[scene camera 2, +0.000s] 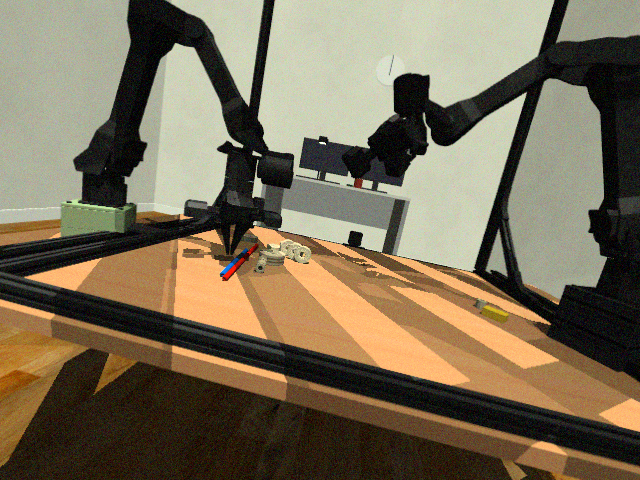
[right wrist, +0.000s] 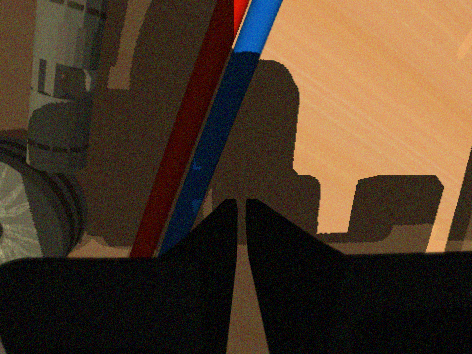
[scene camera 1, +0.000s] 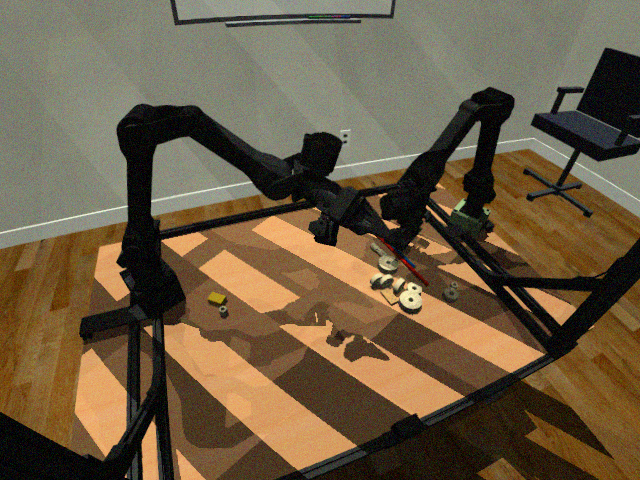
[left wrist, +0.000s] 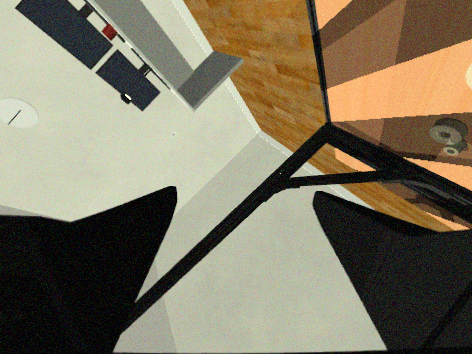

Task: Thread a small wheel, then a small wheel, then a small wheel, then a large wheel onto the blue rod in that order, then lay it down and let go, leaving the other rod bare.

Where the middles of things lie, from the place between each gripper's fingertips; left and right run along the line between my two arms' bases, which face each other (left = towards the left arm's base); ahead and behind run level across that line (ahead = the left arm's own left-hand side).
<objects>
I see my right gripper 1 cm short of the blue rod (right wrist: 255, 30) and 2 cm to the right of it. From my right hand the other things lie so: red rod (right wrist: 222, 29) (1 cm behind, 3 cm to the left).
The red rod is 280 mm below my left hand, 200 mm ahead of it and 180 mm to the right of it. Round my left hand: blue rod: 280 mm below, 220 mm ahead, 190 mm to the right.
</objects>
